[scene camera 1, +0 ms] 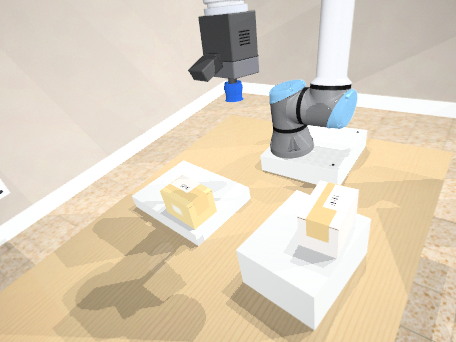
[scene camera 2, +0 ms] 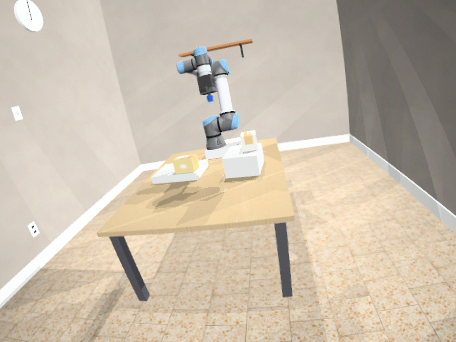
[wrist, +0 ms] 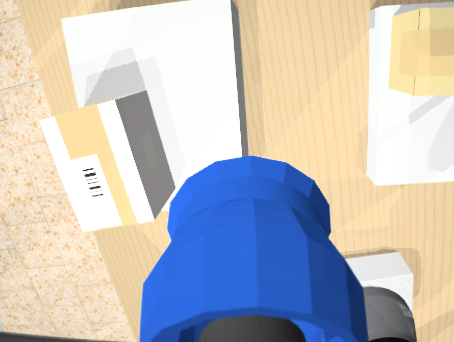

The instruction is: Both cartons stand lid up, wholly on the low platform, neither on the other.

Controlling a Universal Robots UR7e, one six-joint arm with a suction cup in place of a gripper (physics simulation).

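Frame: origin at the arm's base, x back, y right, z up, level; metres.
Seen in the pictures: hand, tool point: (scene camera 1: 234,99) (scene camera 2: 210,101) (wrist: 248,231); arm's base, link origin: (scene camera 1: 291,147) (scene camera 2: 216,146).
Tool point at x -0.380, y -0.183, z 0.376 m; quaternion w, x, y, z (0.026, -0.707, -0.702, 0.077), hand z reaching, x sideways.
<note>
Offsets run from my tool point to a thing's top centre. Level surfaces: height alone.
A tan carton {dx -0.046, dy +0.228, dz -0.308 m} (scene camera 1: 189,204) (scene camera 2: 186,164) (wrist: 425,55) stands lid up on the low platform {dx +0.005, dy +0.315, dz -0.393 m} (scene camera 1: 227,190) (scene camera 2: 165,176) (wrist: 395,145), with a label on its top. A white carton {dx +0.074, dy -0.164, dz -0.232 m} (scene camera 1: 345,227) (scene camera 2: 249,142) (wrist: 100,170) with yellow tape and a barcode on top stands lid up on the tall block {dx +0.034, dy -0.127, dz -0.321 m} (scene camera 1: 272,250) (scene camera 2: 242,165) (wrist: 200,60), near one edge. The two cartons are well apart. My blue suction cup (scene camera 1: 234,100) (scene camera 2: 210,101) (wrist: 250,162) points down, high above the table and away from both cartons. Nothing hangs from it, so it is open.
The robot's white base block (scene camera 1: 302,169) (scene camera 2: 215,155) (wrist: 382,267) stands on the wooden table {dz -0.441 m} (scene camera 1: 220,280) (scene camera 2: 235,200) (wrist: 305,100) behind the platform and the tall block. The tall block rises higher than the low platform, with a strip of table between them.
</note>
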